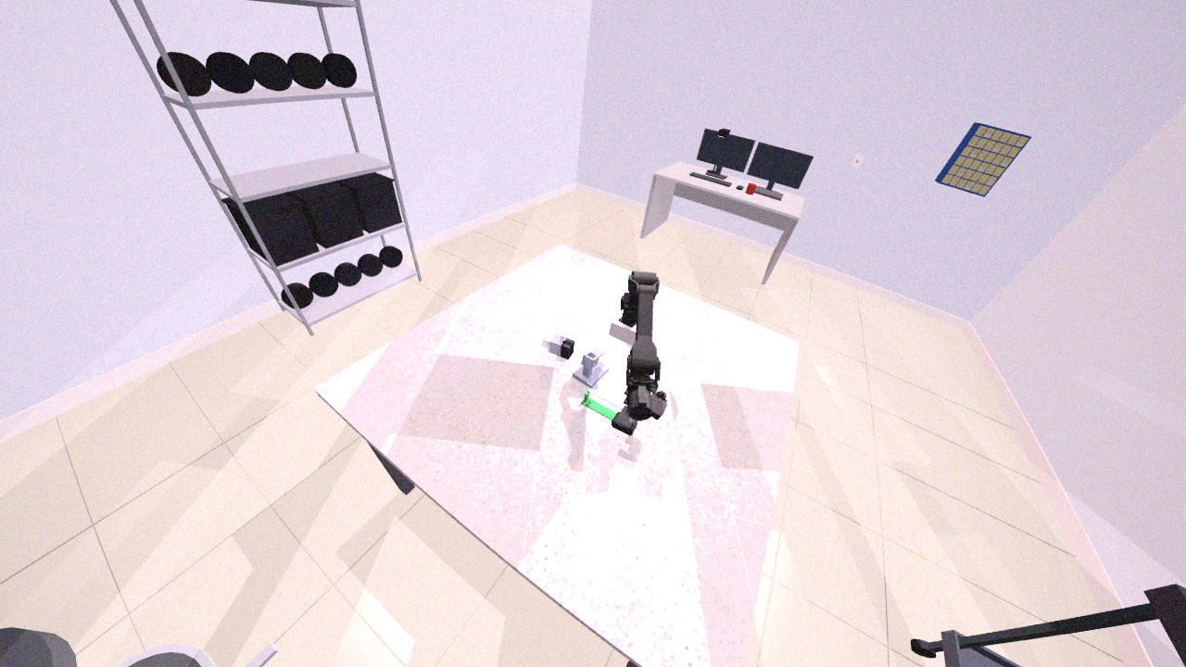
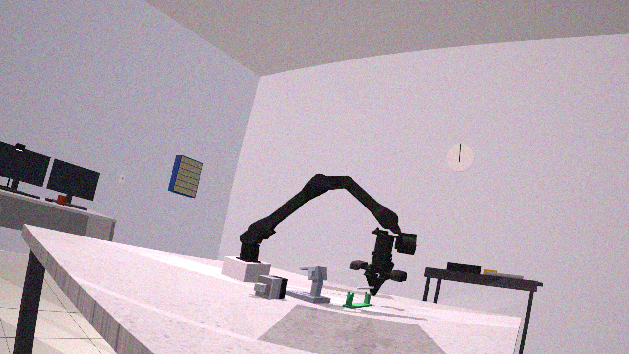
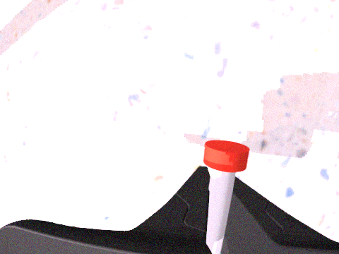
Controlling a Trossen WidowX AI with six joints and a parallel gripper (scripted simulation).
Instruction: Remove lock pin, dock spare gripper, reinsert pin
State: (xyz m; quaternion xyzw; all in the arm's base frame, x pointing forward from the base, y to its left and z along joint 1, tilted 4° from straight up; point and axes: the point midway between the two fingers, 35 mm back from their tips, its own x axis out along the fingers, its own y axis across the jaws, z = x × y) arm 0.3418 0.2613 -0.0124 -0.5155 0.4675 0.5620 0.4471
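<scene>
Now: gripper tip 20 mm short of the cradle, 100 mm to the left of it and 10 mm above it. Round my gripper tip: spare gripper (70 mm behind, 380 mm to the right); then grey mount (70 mm behind, 220 mm to the right, 20 mm above).
</scene>
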